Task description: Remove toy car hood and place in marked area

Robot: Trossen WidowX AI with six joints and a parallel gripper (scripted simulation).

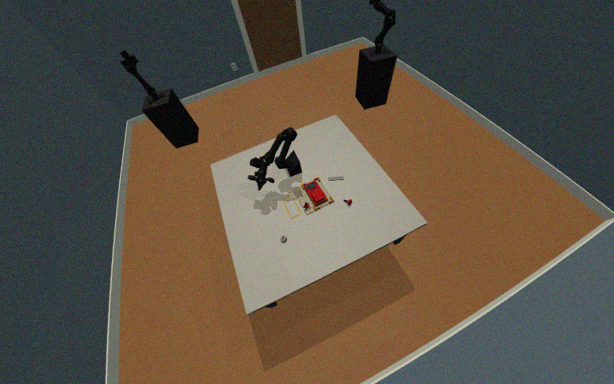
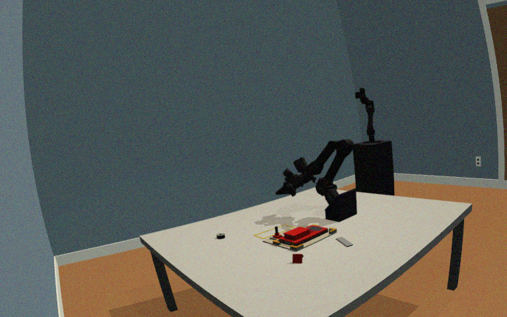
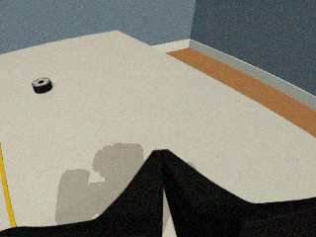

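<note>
Right now my gripper tip is 120 mm short of the hood, 400 mm to the right of it and 90 mm above it. From my gripper tip the other things lie so: black ring: 360 mm ahead, 80 mm to the left, 130 mm below; grey flat strip: 590 mm to the left, 130 mm below.
</note>
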